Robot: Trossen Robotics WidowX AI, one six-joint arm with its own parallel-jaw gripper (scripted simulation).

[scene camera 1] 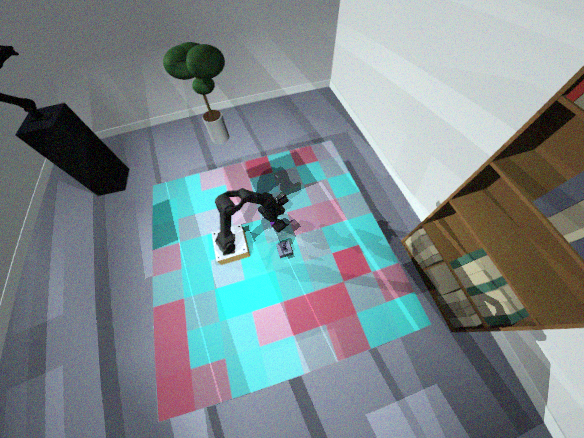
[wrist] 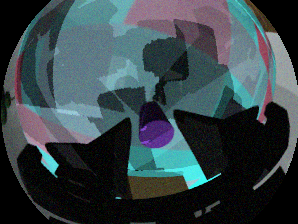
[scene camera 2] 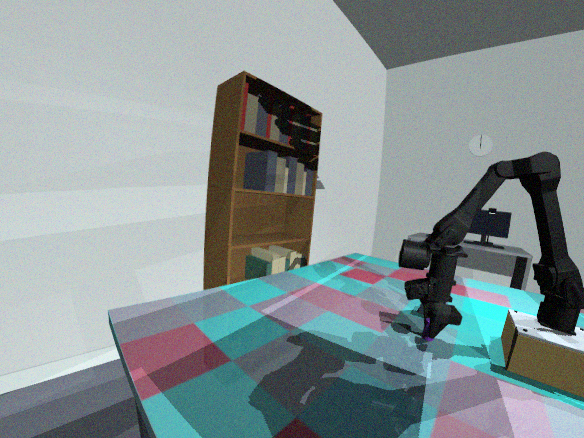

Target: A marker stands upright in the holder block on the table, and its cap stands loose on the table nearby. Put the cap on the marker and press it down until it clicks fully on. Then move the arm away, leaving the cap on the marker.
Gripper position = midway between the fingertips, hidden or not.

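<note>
You'd see my gripper (scene camera 2: 428, 332) (wrist: 152, 117) from those cameras, and there's a marker cap (wrist: 154, 129) as well.
</note>
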